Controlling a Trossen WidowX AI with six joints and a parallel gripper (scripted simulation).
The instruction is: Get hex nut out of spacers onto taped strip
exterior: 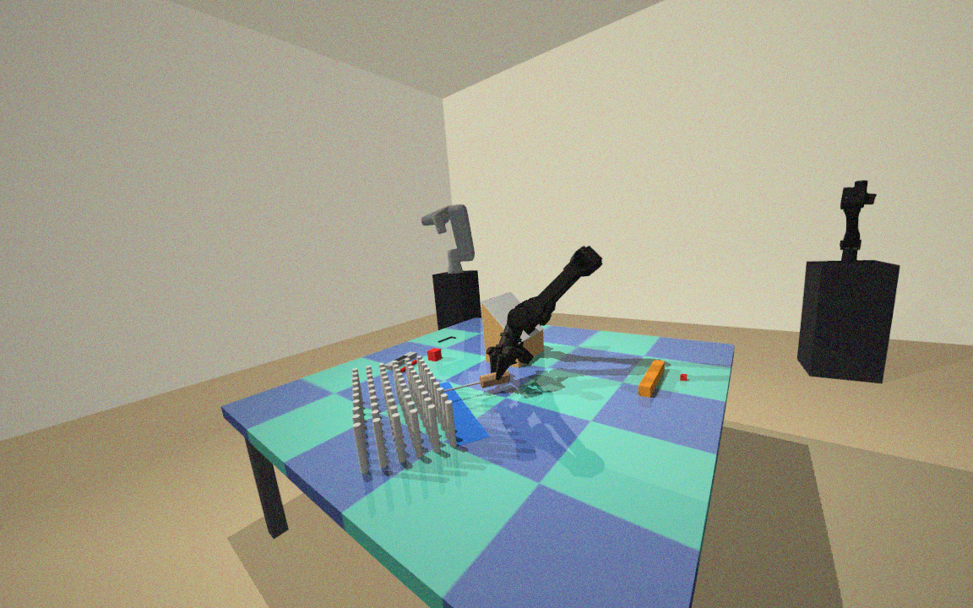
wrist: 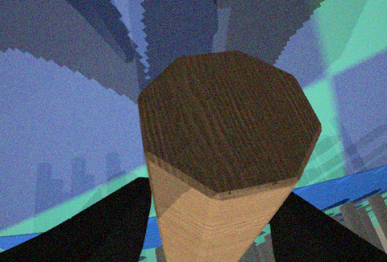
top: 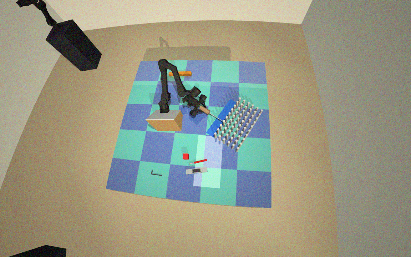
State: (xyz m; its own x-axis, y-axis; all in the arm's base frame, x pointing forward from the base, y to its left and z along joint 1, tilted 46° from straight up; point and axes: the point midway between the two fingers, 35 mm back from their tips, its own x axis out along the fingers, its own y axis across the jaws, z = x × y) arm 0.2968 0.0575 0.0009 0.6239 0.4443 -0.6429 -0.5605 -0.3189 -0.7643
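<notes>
The blue taped strip is 14 cm ahead of my gripper tip, 6 cm to the right of it and 4 cm below it. Also, from my gripper tip: orange block (23 cm behind, 42 cm to the left, 2 cm below); then wooden-handled pick (8 cm ahead, 6 cm to the right); then red-handled tool (9 cm behind, 43 cm to the right, 3 cm below).
</notes>
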